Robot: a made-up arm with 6 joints. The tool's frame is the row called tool.
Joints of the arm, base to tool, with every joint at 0 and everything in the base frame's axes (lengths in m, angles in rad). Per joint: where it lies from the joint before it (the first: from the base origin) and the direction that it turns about. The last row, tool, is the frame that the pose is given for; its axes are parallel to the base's.
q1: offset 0 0 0.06 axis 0 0 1
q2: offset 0.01 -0.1 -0.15 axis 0 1 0
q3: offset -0.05 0.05 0.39 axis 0 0 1
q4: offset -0.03 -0.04 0.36 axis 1 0 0
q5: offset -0.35 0.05 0.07 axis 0 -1 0
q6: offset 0.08 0 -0.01 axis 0 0 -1
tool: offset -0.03 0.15 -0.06
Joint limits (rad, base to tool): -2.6..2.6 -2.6..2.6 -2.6..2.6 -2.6..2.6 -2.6..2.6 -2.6..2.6
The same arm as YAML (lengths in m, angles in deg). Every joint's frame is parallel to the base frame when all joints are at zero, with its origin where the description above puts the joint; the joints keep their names.
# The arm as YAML. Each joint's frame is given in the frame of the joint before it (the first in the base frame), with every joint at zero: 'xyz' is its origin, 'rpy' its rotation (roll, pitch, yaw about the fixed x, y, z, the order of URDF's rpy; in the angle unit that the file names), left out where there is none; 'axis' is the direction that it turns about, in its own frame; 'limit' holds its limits. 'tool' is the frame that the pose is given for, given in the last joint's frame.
units:
  length: m
  angle: deg
joints:
  - name: q1
    type: revolute
    origin:
      xyz: [0.0, 0.0, 0.06]
    axis: [0.0, 0.0, 1.0]
    limit:
      lower: -148.97
      upper: 148.97
  - name: q2
    type: revolute
    origin:
      xyz: [0.01, -0.1, -0.15]
    axis: [0.0, 1.0, 0.0]
    limit:
      lower: -148.97
      upper: 148.97
  - name: q3
    type: revolute
    origin:
      xyz: [-0.05, 0.05, 0.39]
    axis: [0.0, 0.0, 1.0]
    limit:
      lower: -148.97
      upper: 148.97
  - name: q4
    type: revolute
    origin:
      xyz: [-0.03, -0.04, 0.36]
    axis: [1.0, 0.0, 0.0]
    limit:
      lower: -148.97
      upper: 148.97
  - name: q5
    type: revolute
    origin:
      xyz: [-0.35, 0.05, 0.07]
    axis: [0.0, -1.0, 0.0]
    limit:
      lower: -148.97
      upper: 148.97
  - name: q6
    type: revolute
    origin:
      xyz: [0.08, 0.0, -0.01]
    axis: [0.0, 0.0, -1.0]
    limit:
      lower: -148.97
      upper: 148.97
tool:
  origin:
    xyz: [-0.03, 0.15, -0.06]

